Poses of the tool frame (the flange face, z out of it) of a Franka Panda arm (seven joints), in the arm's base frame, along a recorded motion.
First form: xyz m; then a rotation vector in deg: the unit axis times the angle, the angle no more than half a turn.
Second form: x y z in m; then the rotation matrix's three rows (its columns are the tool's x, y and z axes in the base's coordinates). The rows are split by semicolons. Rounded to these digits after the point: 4 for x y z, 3 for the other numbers.
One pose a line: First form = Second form
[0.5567, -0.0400, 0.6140, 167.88, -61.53, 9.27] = 0.5567, -0.0400, 0.6140; 0.758, -0.645, 0.091; -0.644, -0.764, -0.051; 0.103, -0.020, -0.994
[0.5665, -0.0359, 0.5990, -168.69, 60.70, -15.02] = 0.5665, -0.0359, 0.5990; 0.758, -0.633, 0.157; -0.633, -0.772, -0.055; 0.156, -0.058, -0.986
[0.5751, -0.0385, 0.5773, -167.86, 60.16, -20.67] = 0.5751, -0.0385, 0.5773; 0.749, -0.626, 0.218; -0.628, -0.775, -0.069; 0.212, -0.085, -0.973
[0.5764, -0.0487, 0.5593, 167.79, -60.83, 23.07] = 0.5764, -0.0487, 0.5593; 0.739, -0.630, 0.239; -0.630, -0.771, -0.087; 0.239, -0.086, -0.967
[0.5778, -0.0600, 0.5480, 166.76, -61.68, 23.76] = 0.5778, -0.0600, 0.5480; 0.728, -0.641, 0.243; -0.638, -0.763, -0.101; 0.250, -0.081, -0.965
